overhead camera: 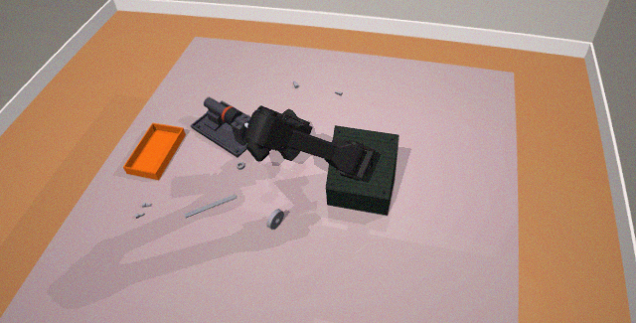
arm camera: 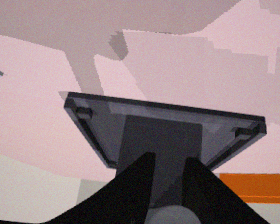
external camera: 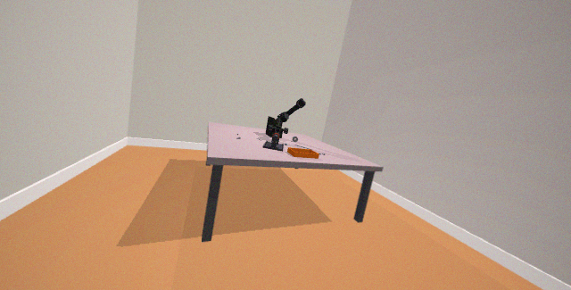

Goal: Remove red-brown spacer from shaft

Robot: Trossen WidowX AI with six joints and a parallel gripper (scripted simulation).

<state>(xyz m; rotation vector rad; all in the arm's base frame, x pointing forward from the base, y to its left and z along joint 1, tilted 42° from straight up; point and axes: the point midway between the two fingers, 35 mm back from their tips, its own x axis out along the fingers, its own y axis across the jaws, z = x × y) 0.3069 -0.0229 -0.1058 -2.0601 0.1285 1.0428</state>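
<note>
Now: the grey shaft 50 mm ahead of my gripper tip, 20 mm to the right of it and 20 mm above it. Round my gripper tip: orange tray 360 mm ahead, 80 mm to the left, 50 mm below; red-brown spacer 140 mm ahead, 60 mm to the right, 20 mm above; small pin 140 mm to the right, 60 mm behind, 50 mm below.
</note>
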